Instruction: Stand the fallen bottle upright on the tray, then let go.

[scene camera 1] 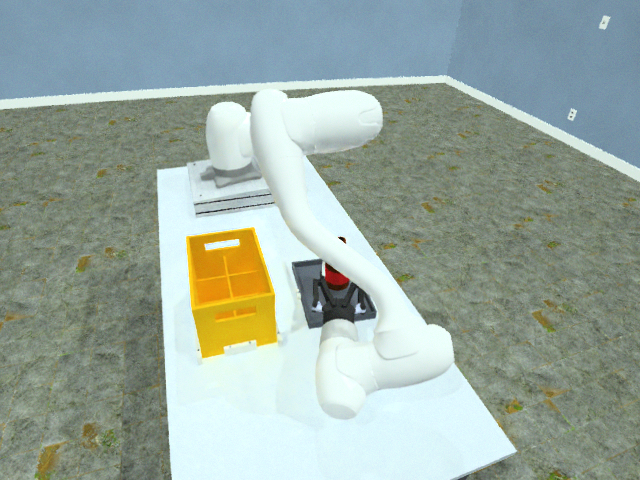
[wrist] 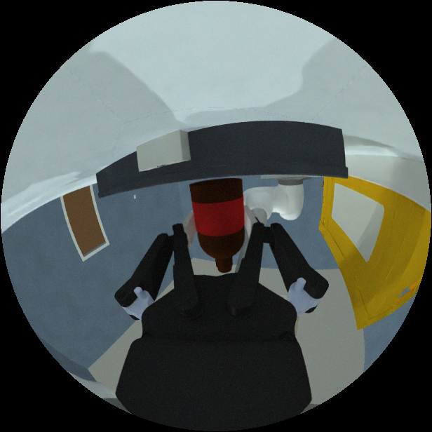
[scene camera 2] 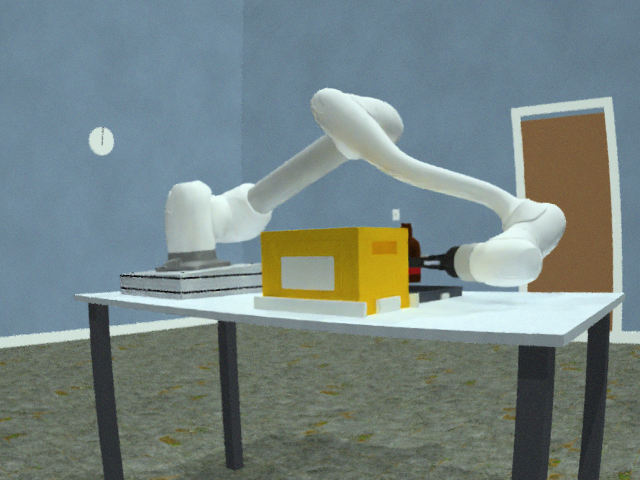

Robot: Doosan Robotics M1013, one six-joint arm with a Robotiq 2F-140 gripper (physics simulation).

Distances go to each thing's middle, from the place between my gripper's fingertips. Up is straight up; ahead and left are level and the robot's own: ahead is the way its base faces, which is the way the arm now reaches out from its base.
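The brown bottle (wrist: 217,204) has my gripper 20 mm below it and 10 mm short of it now.
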